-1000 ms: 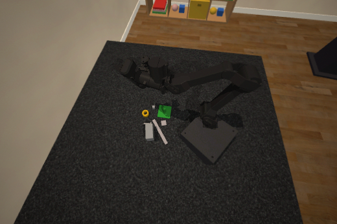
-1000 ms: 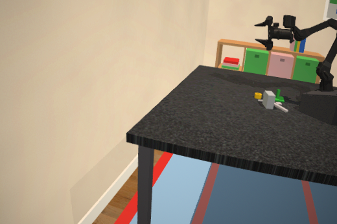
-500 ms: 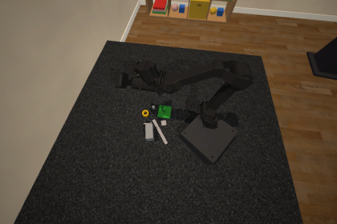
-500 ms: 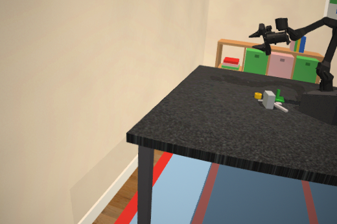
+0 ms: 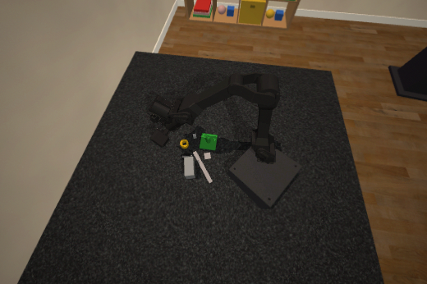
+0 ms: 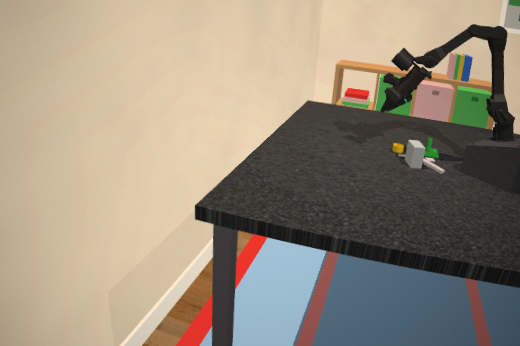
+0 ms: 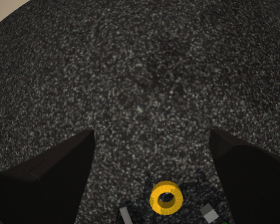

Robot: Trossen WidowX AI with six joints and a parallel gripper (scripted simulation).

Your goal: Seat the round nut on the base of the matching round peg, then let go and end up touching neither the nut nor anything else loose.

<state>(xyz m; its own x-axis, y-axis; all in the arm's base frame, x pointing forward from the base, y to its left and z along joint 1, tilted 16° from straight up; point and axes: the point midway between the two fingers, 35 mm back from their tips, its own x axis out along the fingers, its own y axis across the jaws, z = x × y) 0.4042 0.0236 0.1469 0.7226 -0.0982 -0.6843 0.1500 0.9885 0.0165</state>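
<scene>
Now: the small grey cube 160 mm below my hand, 90 mm behind it and 50 mm to the right of it. Also, from my hand: pale t-shaped piece (160 mm below, 100 mm behind, 60 mm to the left); grey block (130 mm below, 120 mm behind, 110 mm to the left); flat grey bar (170 mm behind, 160 mm below, 80 mm to the left).
</scene>
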